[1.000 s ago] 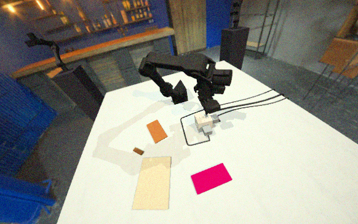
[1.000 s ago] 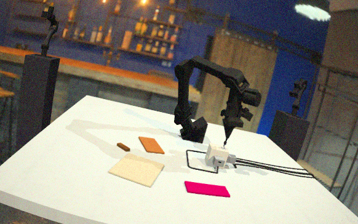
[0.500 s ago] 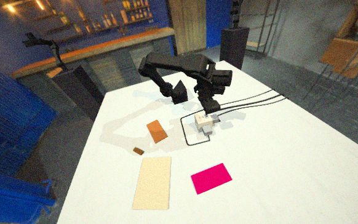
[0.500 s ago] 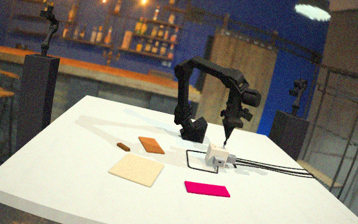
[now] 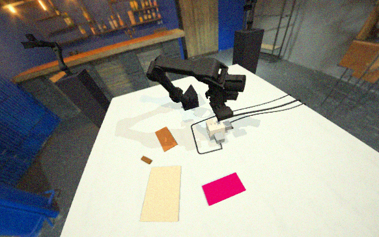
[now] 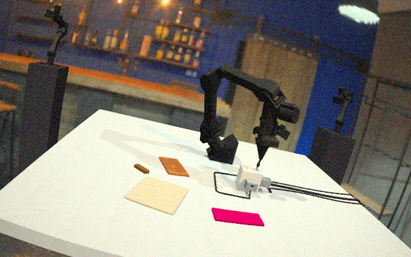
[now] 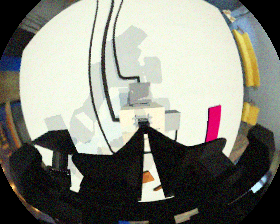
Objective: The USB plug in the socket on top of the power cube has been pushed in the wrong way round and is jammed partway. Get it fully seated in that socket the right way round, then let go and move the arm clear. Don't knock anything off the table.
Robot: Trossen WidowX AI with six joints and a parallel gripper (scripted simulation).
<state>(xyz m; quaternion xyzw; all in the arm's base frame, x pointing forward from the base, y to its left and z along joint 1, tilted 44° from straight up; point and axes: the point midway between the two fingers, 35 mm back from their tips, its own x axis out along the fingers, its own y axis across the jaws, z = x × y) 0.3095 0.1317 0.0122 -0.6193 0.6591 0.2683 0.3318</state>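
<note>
Right now the USB plug is 2 cm below my gripper tip. Round my gripper tip: brown block 40 cm to the right, 11 cm below, 2 cm ahead; magenta card 26 cm ahead, 11 cm to the right, 11 cm below; orange card 29 cm to the right, 11 cm below, 8 cm behind.
</note>
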